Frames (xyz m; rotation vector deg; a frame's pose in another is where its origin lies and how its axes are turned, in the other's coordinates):
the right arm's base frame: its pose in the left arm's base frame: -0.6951 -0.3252 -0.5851 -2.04 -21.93 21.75
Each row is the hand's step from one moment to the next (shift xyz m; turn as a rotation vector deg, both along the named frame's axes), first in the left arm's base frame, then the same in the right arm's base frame.
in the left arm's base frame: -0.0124 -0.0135 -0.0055 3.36 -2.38 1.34
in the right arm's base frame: -0.0176 -0.0076 0.0000 2.49 -3.54 0.08
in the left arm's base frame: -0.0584 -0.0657 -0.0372 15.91 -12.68 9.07
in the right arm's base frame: -0.0876 -0.0364 -0.0104 12.23 -18.38 2.98
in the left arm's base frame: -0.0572 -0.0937 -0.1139 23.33 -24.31 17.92
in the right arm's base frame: -0.1243 -0.0548 -0.0810 17.49 -32.74 8.87
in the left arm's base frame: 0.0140 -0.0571 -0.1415 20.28 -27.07 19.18
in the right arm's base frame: -0.0596 -0.0432 -0.1344 14.30 -34.35 11.27
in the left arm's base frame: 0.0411 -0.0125 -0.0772 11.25 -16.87 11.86
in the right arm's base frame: 0.0030 -0.0181 -0.0864 7.69 -20.91 7.46
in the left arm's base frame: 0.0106 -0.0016 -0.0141 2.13 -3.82 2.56
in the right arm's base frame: 0.0035 -0.0038 -0.0170 1.34 -4.57 1.73
